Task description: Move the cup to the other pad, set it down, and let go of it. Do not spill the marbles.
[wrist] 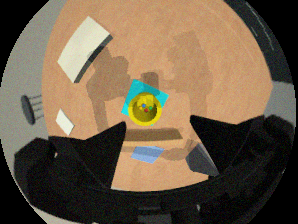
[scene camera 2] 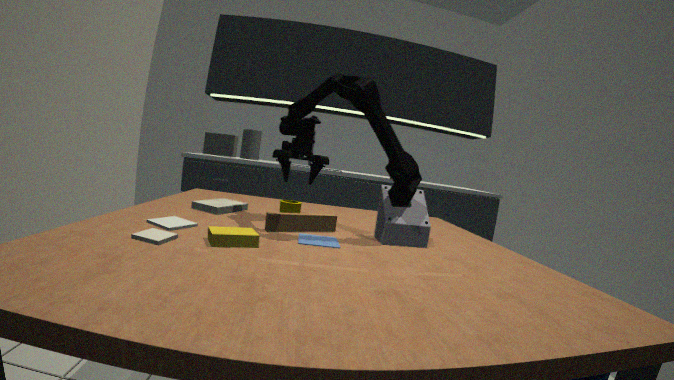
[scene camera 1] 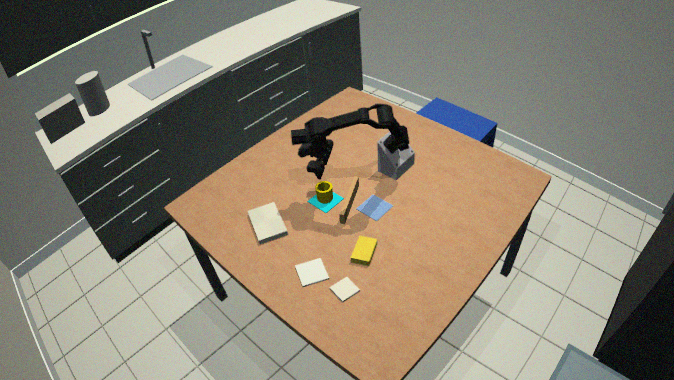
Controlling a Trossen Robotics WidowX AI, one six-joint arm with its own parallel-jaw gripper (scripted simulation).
Note:
My gripper [scene camera 2: 298,183] is open and holds nothing. Also in view: a yellow cup [wrist: 142,118] and a slab [scene camera 1: 268,225].
The slab is seen too in the wrist view [wrist: 90,38]. My gripper is seen too in the wrist view [wrist: 158,121] and in scene camera 1 [scene camera 1: 322,171].

